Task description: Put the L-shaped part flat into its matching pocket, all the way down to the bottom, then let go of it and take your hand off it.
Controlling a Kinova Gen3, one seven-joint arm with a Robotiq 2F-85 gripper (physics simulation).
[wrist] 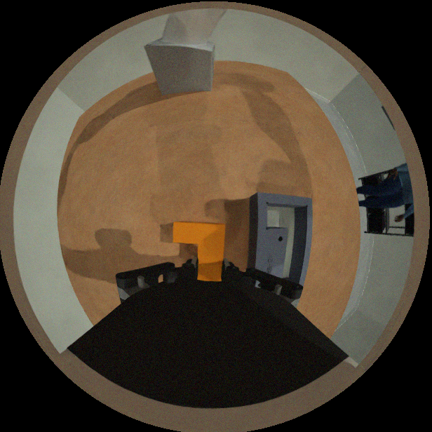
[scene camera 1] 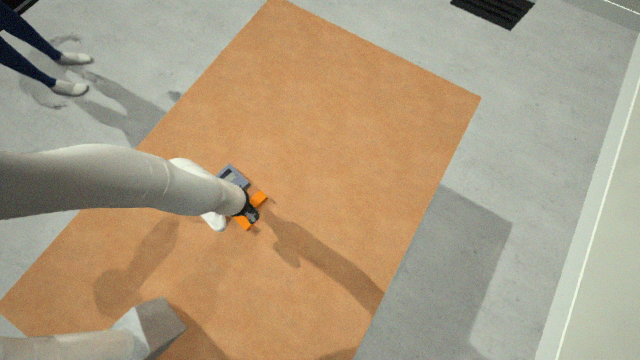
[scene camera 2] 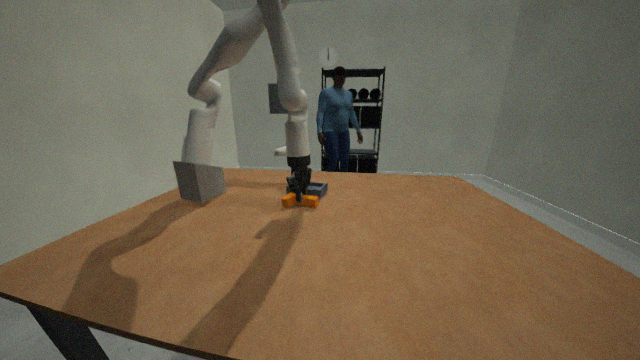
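Seen in the pictures: gripper, fingertip midpoint: (scene camera 1: 250, 207) (scene camera 2: 302, 200); arm's base, origin of the base link: (scene camera 1: 115, 353) (scene camera 2: 196, 163).
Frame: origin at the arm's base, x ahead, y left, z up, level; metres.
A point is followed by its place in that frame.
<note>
The orange L-shaped part (scene camera 1: 259, 198) @[x 0.447, y -0.050, z -0.098 m] (scene camera 2: 310, 201) @[x 0.446, y -0.061, z -0.106 m] (wrist: 211, 245) lies flat at table height beside the tray, outside it. My gripper (scene camera 1: 252, 215) @[x 0.412, y -0.036, z -0.115 m] (scene camera 2: 299, 197) @[x 0.412, y -0.036, z -0.115 m] (wrist: 209, 264) points down and is shut on the part's long arm, one finger on each side; the short arm points left in the wrist view. The blue-grey tray (scene camera 1: 244, 183) @[x 0.463, y 0.014, z -0.092 m] (scene camera 2: 320, 193) @[x 0.473, y 0.007, z -0.104 m] (wrist: 255, 225) with the pocket stands to the right in the wrist view. It shows a pale pocket floor and a raised block with a small dark hole. Its near end is hidden behind the gripper in the wrist view.
The tan table top (scene camera 1: 350, 125) @[x 0.818, y -0.169, z -0.128 m] (scene camera 2: 425, 250) @[x 0.742, y -0.260, z -0.128 m] (wrist: 150, 165) carries a grey block (scene camera 1: 160, 322) @[x 0.063, y -0.024, z -0.058 m] (scene camera 2: 200, 181) @[x 0.053, y -0.062, z -0.049 m] (wrist: 185, 67) under the arm's base, well away from the tray. A person (scene camera 2: 336, 115) and a black shelf rack (scene camera 2: 382, 90) stand beyond the table.
</note>
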